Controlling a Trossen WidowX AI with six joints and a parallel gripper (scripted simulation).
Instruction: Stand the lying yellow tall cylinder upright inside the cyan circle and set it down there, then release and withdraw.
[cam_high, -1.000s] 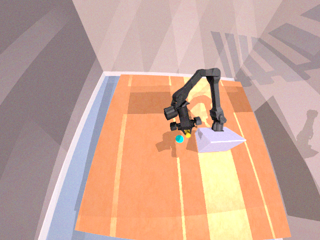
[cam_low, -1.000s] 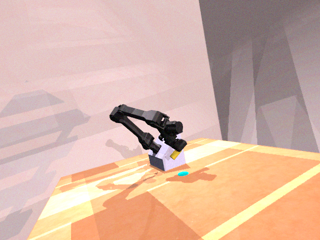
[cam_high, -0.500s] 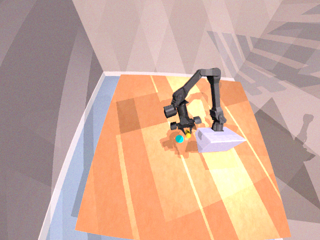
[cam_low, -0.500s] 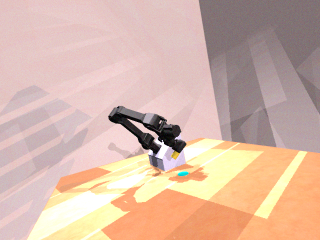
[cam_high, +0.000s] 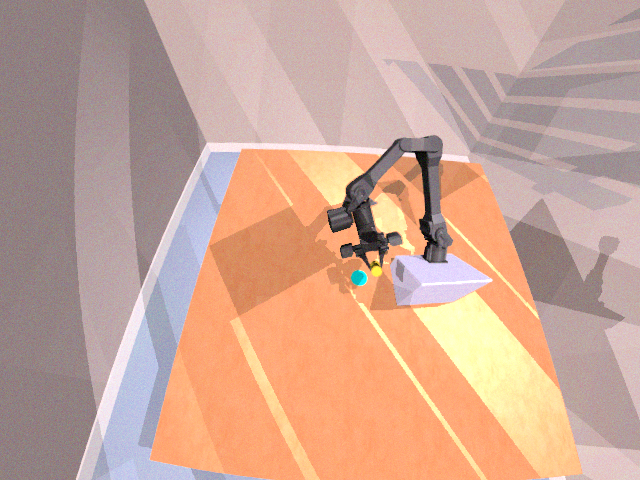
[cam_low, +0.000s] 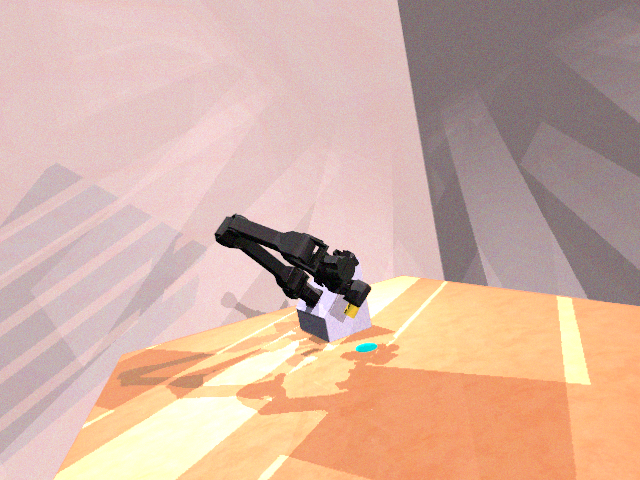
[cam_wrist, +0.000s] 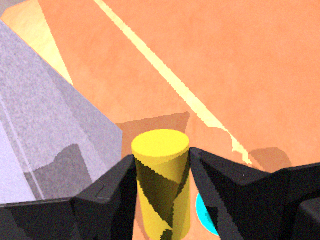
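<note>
My gripper tip is now 13 cm above the cyan circle, 3 cm short of it and 2 cm to the left of it. Also, from my gripper tip: yellow tall cylinder: 2 cm below, 1 cm to the right.
</note>
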